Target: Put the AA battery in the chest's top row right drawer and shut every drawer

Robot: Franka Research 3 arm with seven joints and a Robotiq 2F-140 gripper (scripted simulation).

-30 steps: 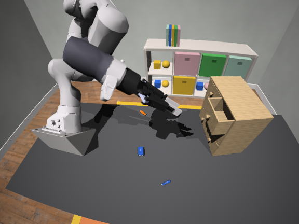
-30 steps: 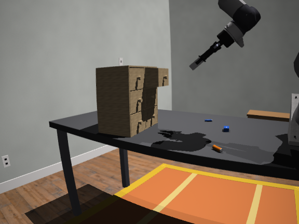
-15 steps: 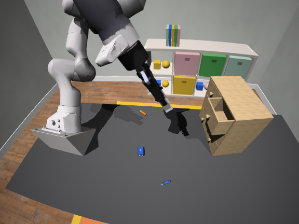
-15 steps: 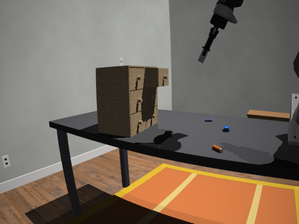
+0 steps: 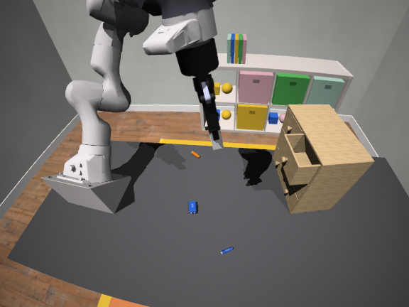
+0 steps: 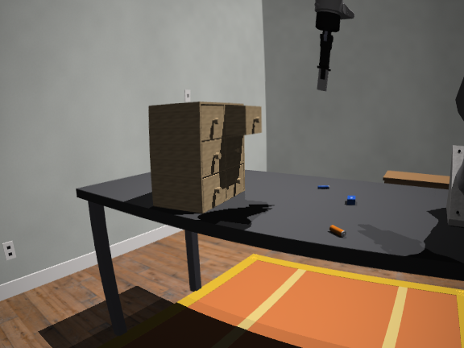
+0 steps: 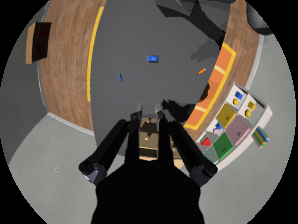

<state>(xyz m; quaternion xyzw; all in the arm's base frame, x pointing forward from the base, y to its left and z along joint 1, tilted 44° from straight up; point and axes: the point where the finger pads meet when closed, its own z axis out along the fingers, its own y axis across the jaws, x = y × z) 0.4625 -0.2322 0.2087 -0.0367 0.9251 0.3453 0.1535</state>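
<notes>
Now: the orange AA battery 110 mm behind my hand, 260 mm to the left of it and 370 mm below it. Also, from my hand: blue block-shaped battery: 90 mm behind, 30 mm to the right, 360 mm below; then thin blue cylinder: 40 mm ahead, 180 mm to the right, 370 mm below.
</notes>
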